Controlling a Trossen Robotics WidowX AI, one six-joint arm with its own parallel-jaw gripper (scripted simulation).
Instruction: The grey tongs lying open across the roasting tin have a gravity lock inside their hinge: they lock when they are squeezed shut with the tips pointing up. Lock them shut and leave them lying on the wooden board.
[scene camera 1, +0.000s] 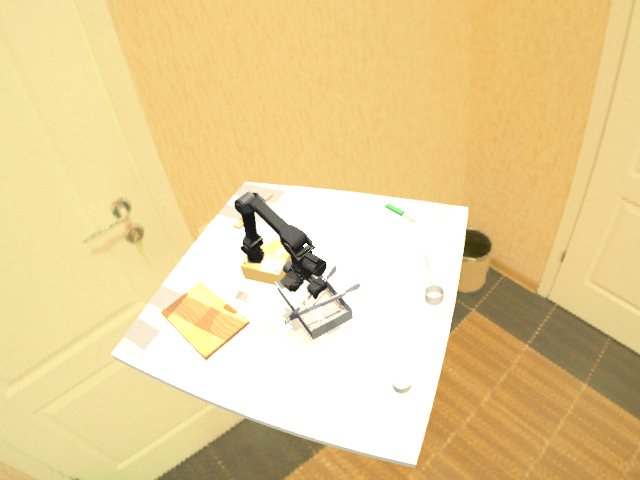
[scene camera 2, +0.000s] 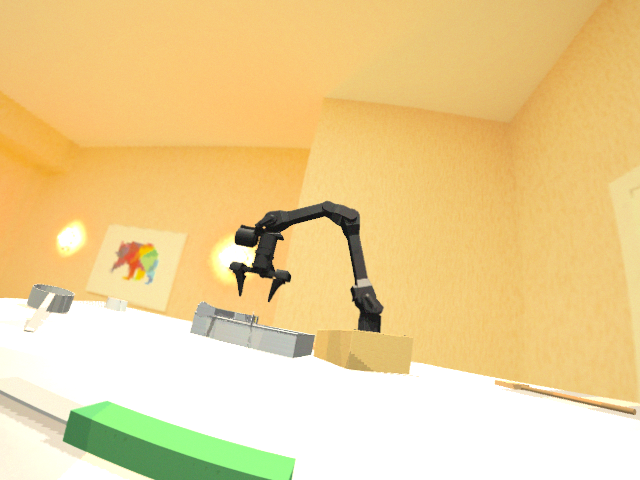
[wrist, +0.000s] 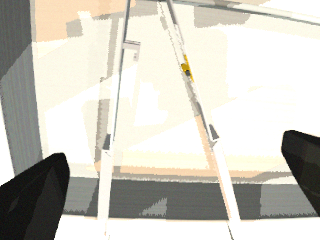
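Gripper (scene camera 1: 308, 292) of mine at 1.47 m from the lens; grey roasting tin (scene camera 1: 317, 322) at 1.54 m from the lens; wooden board (scene camera 1: 207, 322) at 1.65 m from the lens. My gripper is nearer to the lens than the wooden board.
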